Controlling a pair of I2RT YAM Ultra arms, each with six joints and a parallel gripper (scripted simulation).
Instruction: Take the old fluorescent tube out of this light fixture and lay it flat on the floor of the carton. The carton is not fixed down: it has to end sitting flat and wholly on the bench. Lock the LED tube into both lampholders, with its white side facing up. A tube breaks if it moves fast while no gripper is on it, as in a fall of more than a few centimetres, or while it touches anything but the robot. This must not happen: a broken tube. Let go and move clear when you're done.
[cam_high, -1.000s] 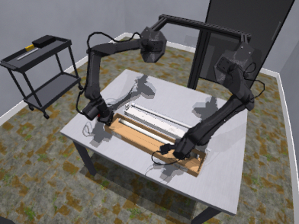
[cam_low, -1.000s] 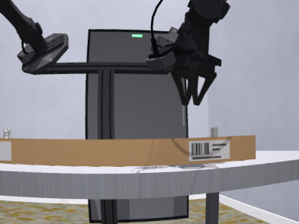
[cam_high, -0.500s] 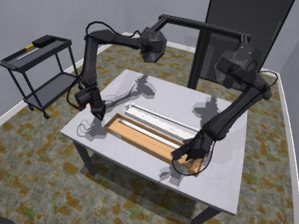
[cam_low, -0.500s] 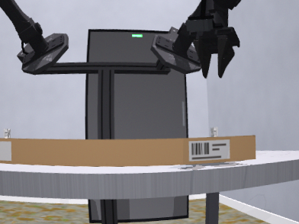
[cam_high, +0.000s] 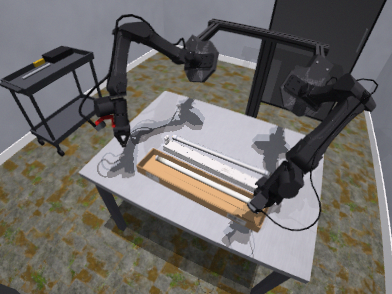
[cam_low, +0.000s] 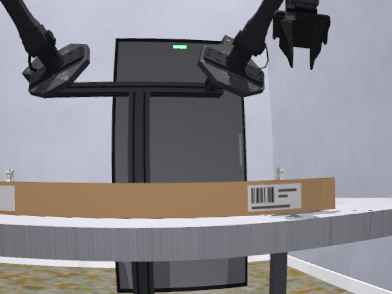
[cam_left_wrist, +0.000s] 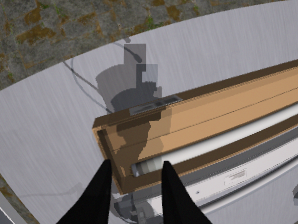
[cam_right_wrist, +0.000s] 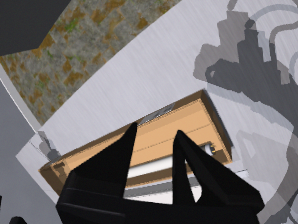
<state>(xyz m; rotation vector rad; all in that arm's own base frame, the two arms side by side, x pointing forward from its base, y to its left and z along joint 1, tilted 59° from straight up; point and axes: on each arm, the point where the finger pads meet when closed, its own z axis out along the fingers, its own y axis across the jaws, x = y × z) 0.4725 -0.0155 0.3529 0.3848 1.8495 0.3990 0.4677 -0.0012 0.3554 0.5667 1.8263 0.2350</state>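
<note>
The light fixture lies 26 cm to the right of my left hand, 26 cm behind it and 18 cm below it. The rest, counted from my left hand: carton (27 cm to the right, 21 cm below, 11 cm behind); old fluorescent tube (27 cm to the right, 22 cm below, 16 cm behind); LED tube (36 cm behind, 28 cm to the right, 23 cm below).
Now: the LED tube 35 cm behind my right hand, 33 cm to the left of it and 23 cm below it. The rest, counted from my right hand: light fixture 25 cm behind, 35 cm to the left, 18 cm below; carton 10 cm behind, 34 cm to the left, 21 cm below; old fluorescent tube 15 cm behind, 34 cm to the left, 22 cm below.
</note>
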